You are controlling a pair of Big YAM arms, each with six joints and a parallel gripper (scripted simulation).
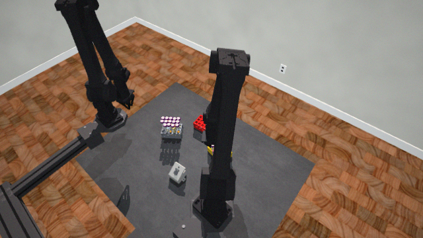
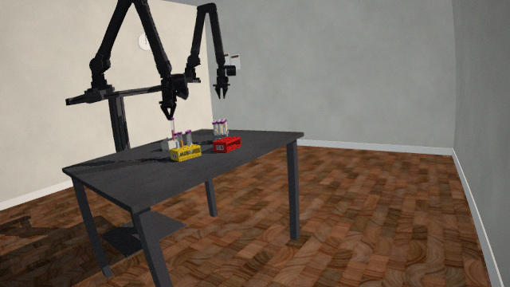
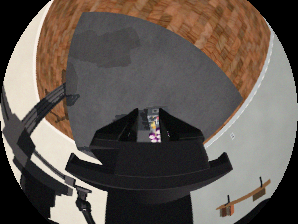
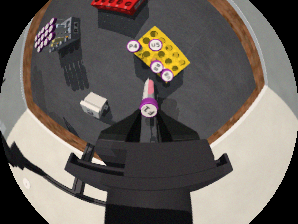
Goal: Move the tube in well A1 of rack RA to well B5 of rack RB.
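My right gripper is now 17 cm above the yellow rack, 7 cm short of it and 2 cm to the right of it. Also, from my right hand: red rack (22 cm to the left, 17 cm below, 17 cm ahead).
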